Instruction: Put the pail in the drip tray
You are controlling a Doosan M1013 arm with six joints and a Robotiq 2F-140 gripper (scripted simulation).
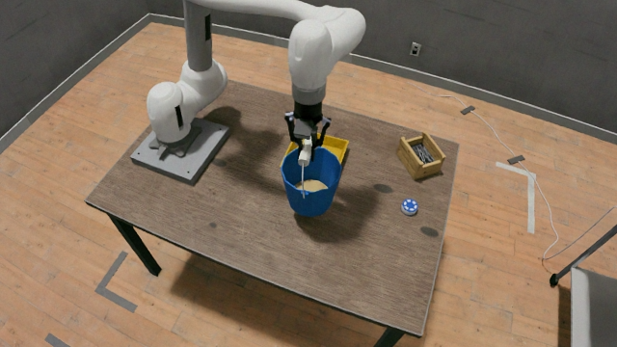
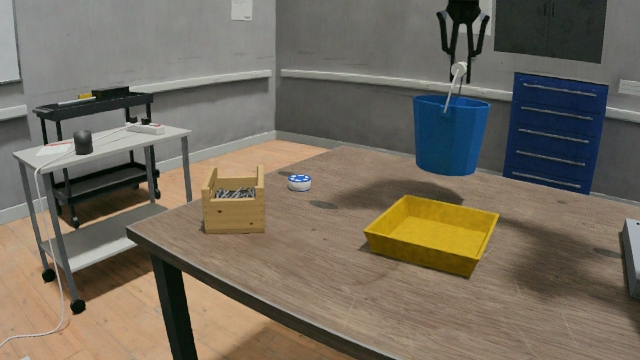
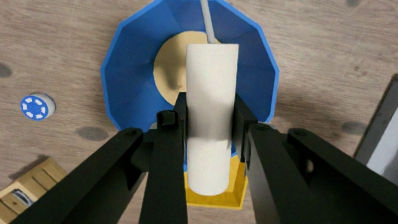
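My hand is 10 mm short of the blue pail and 100 mm above it. Also, from my hand: yellow drip tray: 40 mm behind, 250 mm to the left, 330 mm below; white disc: 380 mm ahead, 140 mm to the left, 330 mm below.
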